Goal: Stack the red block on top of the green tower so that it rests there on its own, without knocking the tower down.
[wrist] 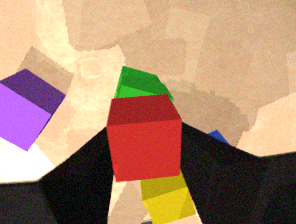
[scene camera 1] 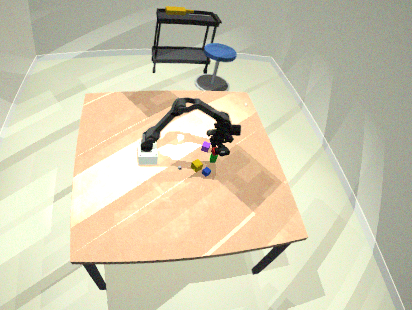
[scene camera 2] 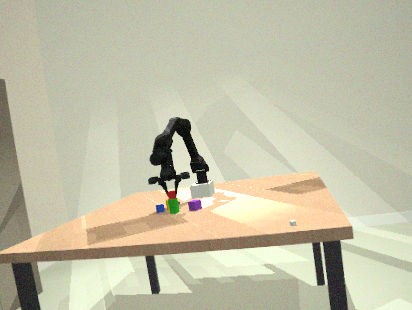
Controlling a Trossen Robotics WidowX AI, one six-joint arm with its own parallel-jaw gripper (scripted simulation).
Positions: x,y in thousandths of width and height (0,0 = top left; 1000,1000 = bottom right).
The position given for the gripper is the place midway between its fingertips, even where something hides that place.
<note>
The gripper (wrist: 481,578) carries a red block (wrist: 488,592).
</note>
